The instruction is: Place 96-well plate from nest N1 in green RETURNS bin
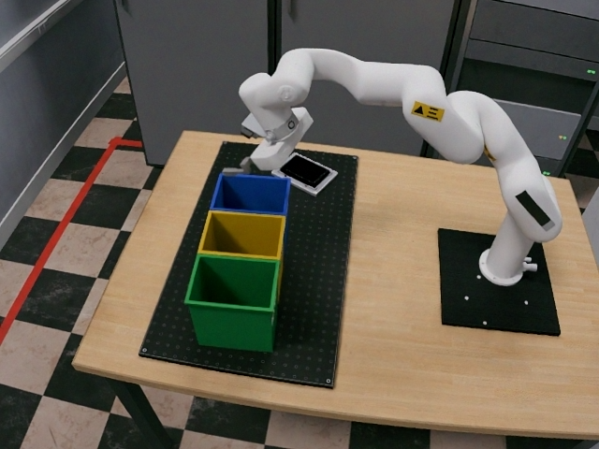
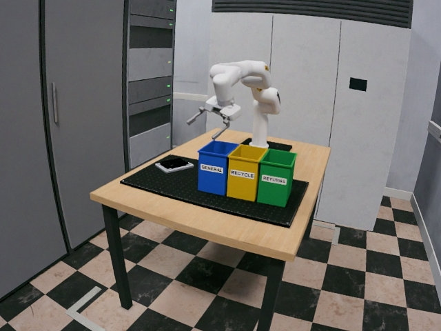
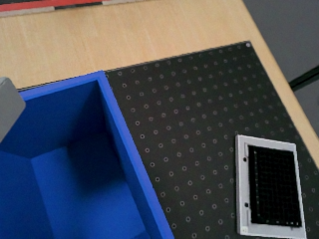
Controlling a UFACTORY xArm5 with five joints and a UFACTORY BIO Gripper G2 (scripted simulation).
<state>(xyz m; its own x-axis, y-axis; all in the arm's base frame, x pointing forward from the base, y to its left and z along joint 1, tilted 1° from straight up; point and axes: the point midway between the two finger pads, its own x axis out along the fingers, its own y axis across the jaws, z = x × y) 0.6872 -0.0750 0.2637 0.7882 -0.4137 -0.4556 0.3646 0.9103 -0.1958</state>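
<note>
My hand is 12 cm past the black 96-well plate, 22 cm to the left of it and 24 cm above it. Round my hand: plate nest N1: 12 cm behind, 22 cm to the right, 25 cm below; blue general bin: 2 cm behind, 7 cm to the left, 17 cm below; yellow recycle bin: 2 cm behind, 20 cm to the left, 17 cm below.
</note>
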